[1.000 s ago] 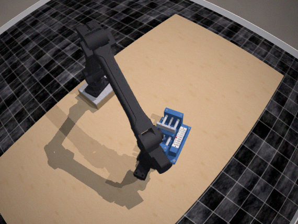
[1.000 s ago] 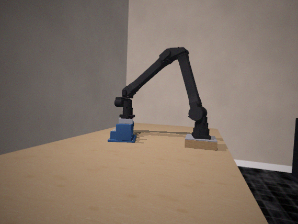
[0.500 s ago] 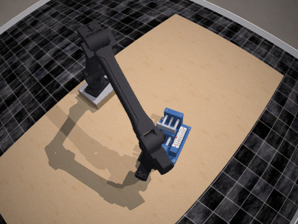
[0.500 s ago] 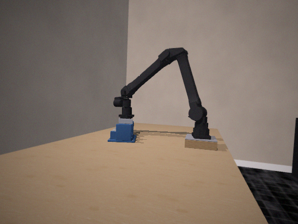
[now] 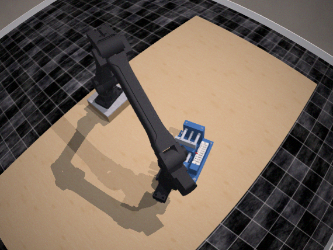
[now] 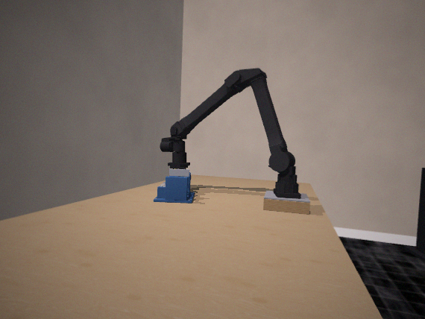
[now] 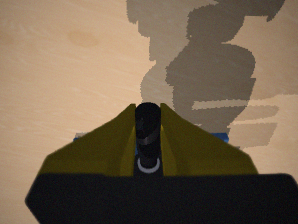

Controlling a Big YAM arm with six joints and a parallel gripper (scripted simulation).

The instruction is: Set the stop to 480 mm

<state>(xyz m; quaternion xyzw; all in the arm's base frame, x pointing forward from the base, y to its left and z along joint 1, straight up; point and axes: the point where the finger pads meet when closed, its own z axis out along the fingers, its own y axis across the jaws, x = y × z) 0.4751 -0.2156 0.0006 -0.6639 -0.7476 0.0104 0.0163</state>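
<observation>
Right now my hand is 10 mm to the right of the black handwheel handle. Also, from my hand: sliding stop block (20 mm behind, 160 mm to the left, 40 mm above); black handwheel (10 mm behind, 30 mm to the left, 10 mm above).
</observation>
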